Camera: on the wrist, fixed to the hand. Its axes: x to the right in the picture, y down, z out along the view.
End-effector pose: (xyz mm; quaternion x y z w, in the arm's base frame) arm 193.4 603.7 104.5 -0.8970 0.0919 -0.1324 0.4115
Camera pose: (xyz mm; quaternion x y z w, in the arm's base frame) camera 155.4 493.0 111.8 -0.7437 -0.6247 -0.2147 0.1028
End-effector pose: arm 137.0 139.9 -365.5 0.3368 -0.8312 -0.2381 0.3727
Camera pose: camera 187.8 174.2 -265.5 -0.7314 0.3664 0.5749 0.0197
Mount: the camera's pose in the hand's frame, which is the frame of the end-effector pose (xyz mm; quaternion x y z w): -4.5 67.9 -95.5 -0.1114 -0.1724 -0.7035 0.6804
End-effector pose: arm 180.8 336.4 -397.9 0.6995 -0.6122 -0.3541 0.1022
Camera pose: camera 186.8 297.2 -287.5 -0.8342 -0.0974 0.5016 0.2072
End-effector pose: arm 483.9 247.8 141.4 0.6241 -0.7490 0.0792 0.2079
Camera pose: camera 439.1 302.1 235.2 0.9421 -0.1152 -0.2834 0.1376
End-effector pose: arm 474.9 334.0 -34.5 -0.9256 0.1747 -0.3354 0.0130
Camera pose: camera 390.6 280.7 27.1 0.8120 0.4972 0.0583 0.3001
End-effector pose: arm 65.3 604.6 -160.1 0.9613 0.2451 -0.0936 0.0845
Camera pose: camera 107.7 563.7 -58.7 0.4561 0.8389 -0.2615 0.1410
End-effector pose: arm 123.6 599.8 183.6 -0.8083 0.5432 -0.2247 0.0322
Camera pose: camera 25.5 594.5 247.7 0.9745 0.1796 -0.0243 0.1326
